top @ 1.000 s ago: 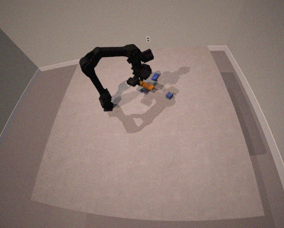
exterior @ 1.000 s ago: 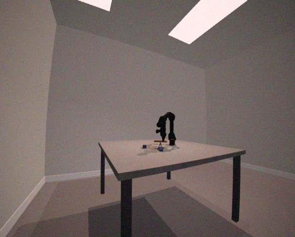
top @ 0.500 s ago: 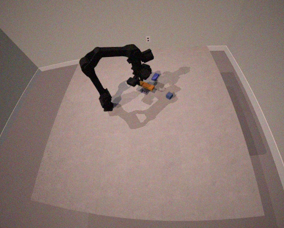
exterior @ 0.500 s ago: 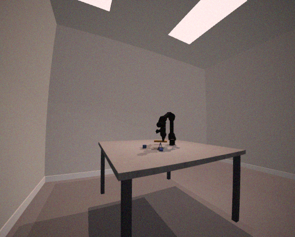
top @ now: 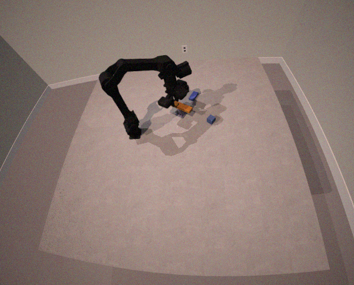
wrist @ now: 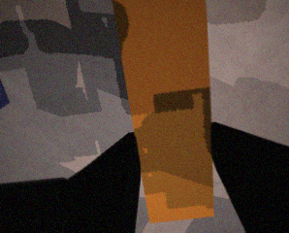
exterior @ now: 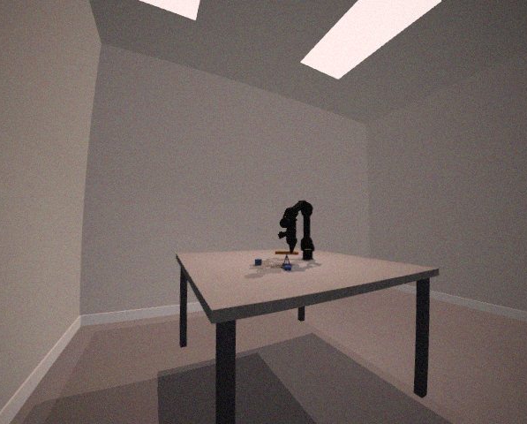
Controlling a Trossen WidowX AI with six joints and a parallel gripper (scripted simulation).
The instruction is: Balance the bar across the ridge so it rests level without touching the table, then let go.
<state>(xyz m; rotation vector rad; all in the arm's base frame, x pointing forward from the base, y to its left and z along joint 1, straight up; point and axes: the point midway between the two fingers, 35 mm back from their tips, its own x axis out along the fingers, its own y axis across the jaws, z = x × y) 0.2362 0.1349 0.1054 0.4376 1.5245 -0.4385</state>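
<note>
My gripper tip is 20 mm short of the orange bar and 10 mm to the left of it.
</note>
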